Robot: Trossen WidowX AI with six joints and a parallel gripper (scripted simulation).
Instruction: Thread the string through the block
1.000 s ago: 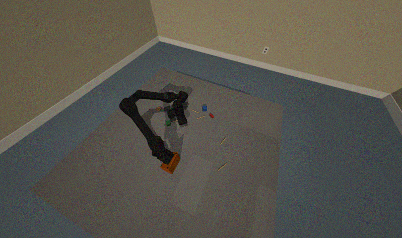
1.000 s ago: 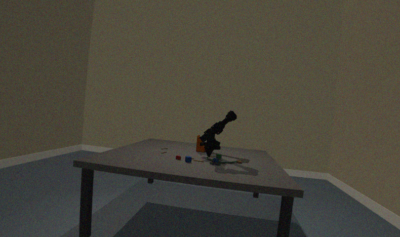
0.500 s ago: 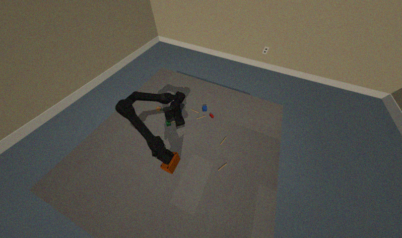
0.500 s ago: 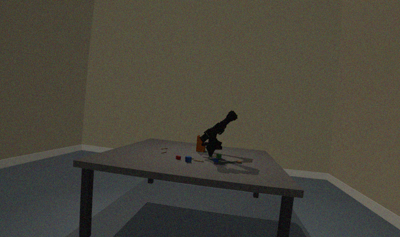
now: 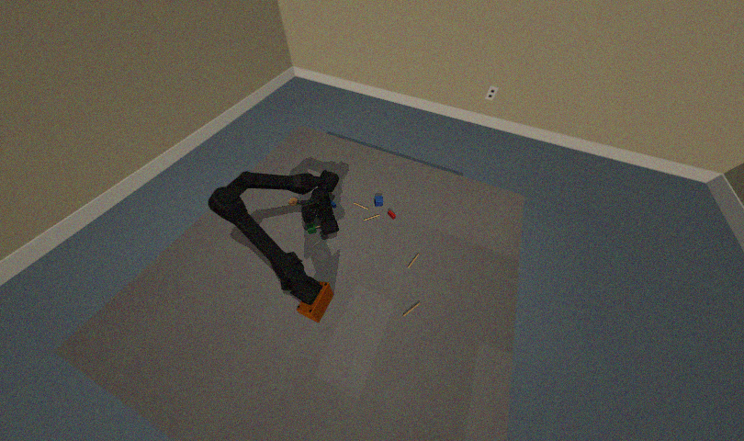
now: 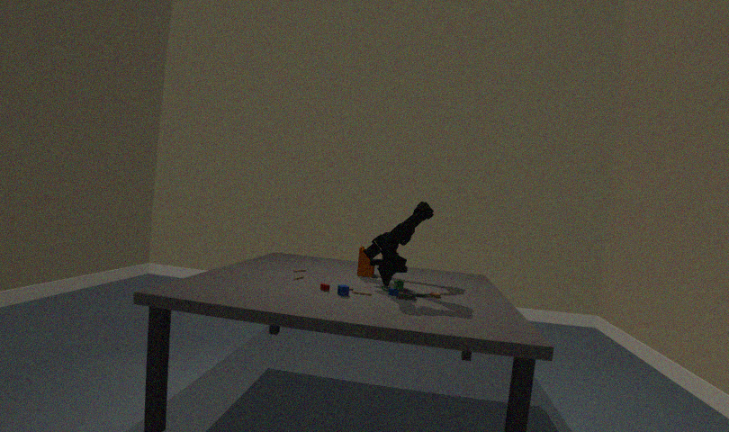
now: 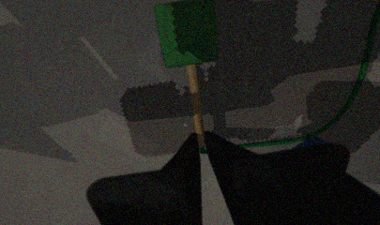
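The thin wooden stick is 10 mm to the left of my gripper tip and 10 mm behind it. Also, from my gripper tip: round wooden button 210 mm to the left, 40 mm ahead, 10 mm below; then blue block 210 mm ahead, 140 mm to the right; then green block 50 mm to the left, 50 mm behind.
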